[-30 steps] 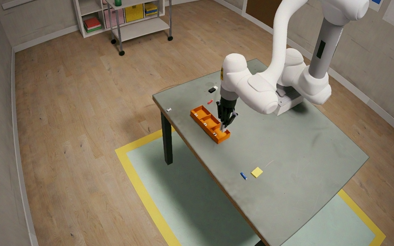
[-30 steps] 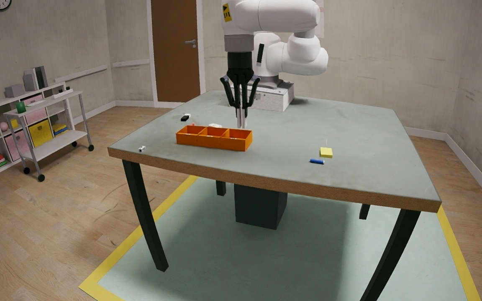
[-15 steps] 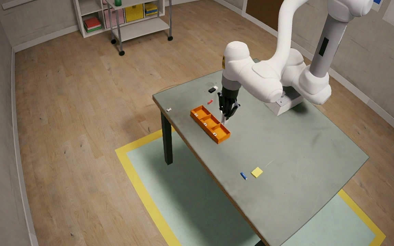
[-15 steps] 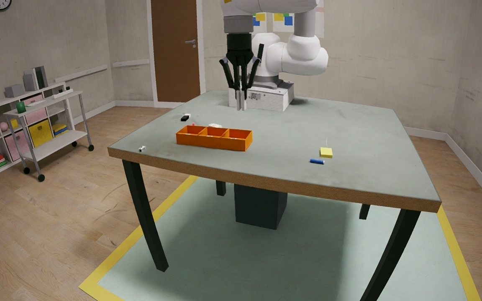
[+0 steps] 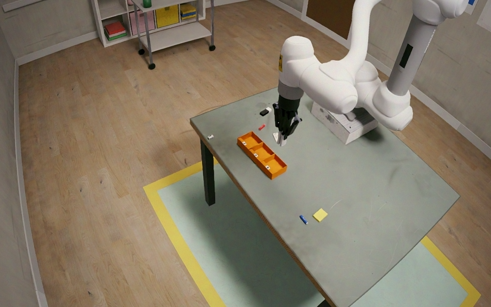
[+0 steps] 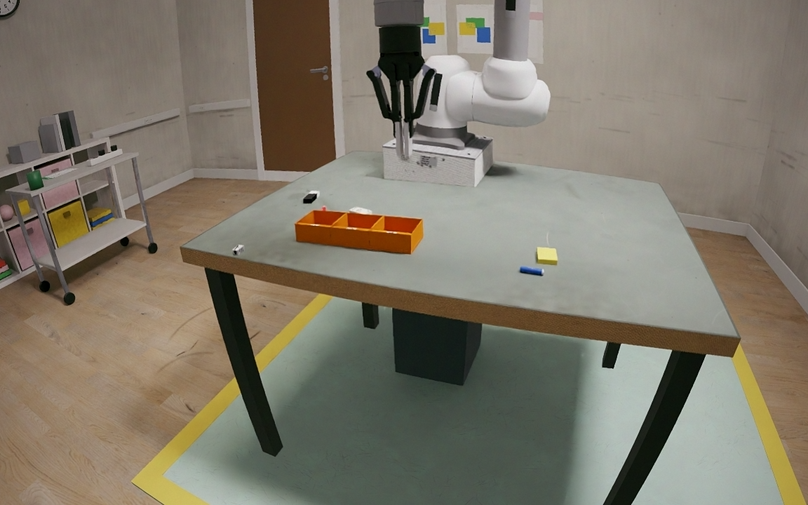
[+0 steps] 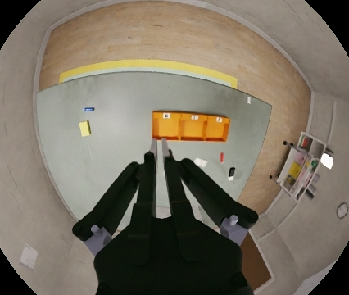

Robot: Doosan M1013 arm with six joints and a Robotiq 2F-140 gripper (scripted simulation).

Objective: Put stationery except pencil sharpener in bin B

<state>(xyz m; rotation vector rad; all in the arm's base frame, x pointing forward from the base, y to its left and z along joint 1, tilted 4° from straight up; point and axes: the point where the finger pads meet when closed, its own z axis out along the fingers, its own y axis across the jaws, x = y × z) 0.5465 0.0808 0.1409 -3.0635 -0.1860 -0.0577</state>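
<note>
Right now the yellow sticky pad is 28 cm to the left of my hand, 21 cm below it and 2 cm behind it. The rest, counted from my hand: orange bin (20 cm below, 10 cm to the right); then blue stick (26 cm to the left, 21 cm below, 5 cm ahead); then flat white piece (21 cm below, 17 cm to the right, 13 cm behind).
</note>
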